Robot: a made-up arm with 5 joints. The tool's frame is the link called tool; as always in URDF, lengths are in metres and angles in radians. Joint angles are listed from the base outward. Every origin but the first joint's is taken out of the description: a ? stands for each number. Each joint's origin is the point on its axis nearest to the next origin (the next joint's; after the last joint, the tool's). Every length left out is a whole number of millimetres.
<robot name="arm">
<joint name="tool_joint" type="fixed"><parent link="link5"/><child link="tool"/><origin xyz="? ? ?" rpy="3.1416 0 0"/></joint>
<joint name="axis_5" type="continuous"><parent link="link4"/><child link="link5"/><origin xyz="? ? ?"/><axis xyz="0 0 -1"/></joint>
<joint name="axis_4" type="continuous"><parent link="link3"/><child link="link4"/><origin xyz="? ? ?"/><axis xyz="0 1 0"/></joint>
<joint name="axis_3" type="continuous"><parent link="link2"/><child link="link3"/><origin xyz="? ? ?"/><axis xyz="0 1 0"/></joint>
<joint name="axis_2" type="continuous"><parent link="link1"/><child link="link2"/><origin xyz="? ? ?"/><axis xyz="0 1 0"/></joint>
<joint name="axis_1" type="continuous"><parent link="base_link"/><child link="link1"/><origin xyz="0 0 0.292"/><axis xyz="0 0 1"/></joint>
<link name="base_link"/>
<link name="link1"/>
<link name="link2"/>
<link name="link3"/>
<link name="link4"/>
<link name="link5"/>
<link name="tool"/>
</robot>
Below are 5 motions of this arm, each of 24 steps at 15 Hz.
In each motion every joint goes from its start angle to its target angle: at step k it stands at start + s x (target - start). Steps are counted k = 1, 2, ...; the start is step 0. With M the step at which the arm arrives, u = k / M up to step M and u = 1 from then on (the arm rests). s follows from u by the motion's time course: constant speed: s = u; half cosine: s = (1 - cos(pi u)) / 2; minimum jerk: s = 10 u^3 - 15 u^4 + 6 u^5.
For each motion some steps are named. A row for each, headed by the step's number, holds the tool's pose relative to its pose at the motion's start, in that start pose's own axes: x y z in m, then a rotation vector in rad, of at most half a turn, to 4 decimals.
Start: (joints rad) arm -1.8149 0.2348 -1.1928 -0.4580 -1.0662
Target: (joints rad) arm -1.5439 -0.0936 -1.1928 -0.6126 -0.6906
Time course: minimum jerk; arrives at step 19
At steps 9, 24:
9: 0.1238 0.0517 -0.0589 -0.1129 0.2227 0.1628
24: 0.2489 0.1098 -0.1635 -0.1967 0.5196 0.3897

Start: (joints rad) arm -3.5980 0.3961 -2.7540 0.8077 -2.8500
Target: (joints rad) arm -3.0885 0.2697 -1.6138 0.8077 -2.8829
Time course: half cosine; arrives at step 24
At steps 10, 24:
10: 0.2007 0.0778 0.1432 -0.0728 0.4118 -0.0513
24: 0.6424 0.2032 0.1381 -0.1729 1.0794 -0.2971

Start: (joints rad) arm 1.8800 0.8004 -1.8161 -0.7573 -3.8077
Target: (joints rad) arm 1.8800 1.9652 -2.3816 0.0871 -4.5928
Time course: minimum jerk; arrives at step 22
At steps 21, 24:
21: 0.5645 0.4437 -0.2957 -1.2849 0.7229 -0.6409
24: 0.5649 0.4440 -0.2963 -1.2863 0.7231 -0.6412

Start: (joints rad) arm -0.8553 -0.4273 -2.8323 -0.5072 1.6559
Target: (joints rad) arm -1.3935 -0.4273 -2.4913 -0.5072 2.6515
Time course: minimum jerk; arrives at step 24
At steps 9, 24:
9: -0.0445 0.0636 -0.0092 -0.1092 -0.0584 0.1496
24: -0.0807 0.2302 -0.0666 -0.4087 -0.0152 0.4960

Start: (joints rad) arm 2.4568 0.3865 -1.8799 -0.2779 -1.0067
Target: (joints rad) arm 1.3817 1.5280 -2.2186 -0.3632 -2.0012
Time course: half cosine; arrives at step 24
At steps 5, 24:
5: -0.1151 -0.0164 0.0210 0.0108 -0.1319 -0.1207
24: -0.9877 -0.1765 -0.5027 0.5848 -1.1486 -0.6846

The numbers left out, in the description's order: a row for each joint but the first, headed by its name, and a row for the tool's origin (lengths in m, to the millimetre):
tool: 0 0 0
axis_5: 0.095 0 -0.121
axis_4: 0.112 0 -0.493
axis_3: 0.054 0 0.287
axis_2: 0 0 0

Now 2 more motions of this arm.
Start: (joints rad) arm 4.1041 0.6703 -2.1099 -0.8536 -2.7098
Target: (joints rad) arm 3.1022 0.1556 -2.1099 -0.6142 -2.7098
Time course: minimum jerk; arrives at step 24
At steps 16, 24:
16: -0.5649 -0.1827 -0.0879 0.3993 -0.4108 -0.5859
24: -0.6892 -0.1452 -0.1460 0.4900 -0.5031 -0.7615

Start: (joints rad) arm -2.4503 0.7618 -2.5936 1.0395 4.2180
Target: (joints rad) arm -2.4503 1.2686 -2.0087 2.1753 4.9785
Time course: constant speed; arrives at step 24
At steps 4, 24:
4: 0.0433 -0.0803 0.1350 0.3375 0.1552 0.1253
24: 0.3343 -0.6202 0.3589 2.2451 0.2574 0.4125

